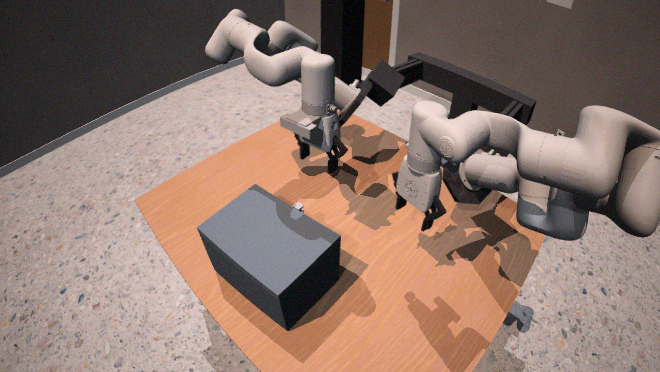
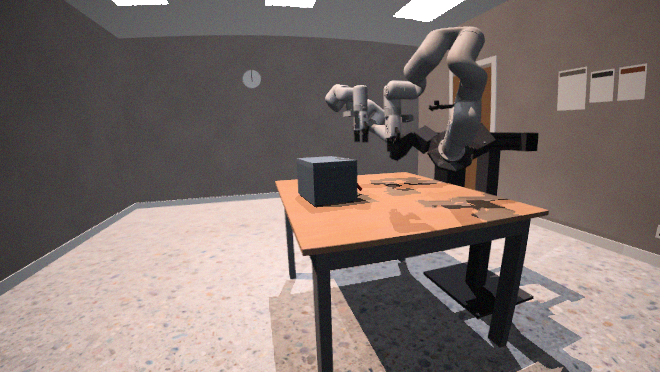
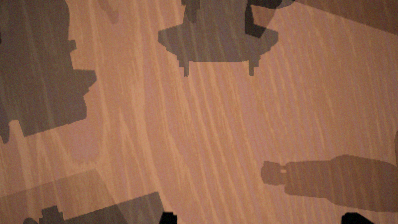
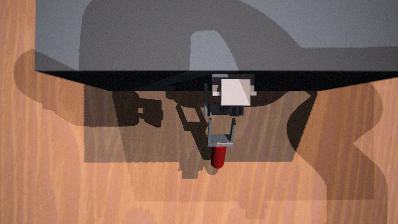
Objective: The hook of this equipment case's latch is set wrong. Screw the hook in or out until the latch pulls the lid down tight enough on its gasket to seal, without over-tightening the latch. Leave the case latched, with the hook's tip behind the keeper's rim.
Path:
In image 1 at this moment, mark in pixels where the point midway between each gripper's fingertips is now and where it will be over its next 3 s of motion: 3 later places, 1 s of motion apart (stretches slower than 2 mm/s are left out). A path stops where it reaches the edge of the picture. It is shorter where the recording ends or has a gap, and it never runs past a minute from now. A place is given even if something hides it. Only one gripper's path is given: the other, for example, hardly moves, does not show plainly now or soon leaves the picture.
My right gripper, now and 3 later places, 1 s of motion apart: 318, 163; 295, 184; 247, 222; 201, 261

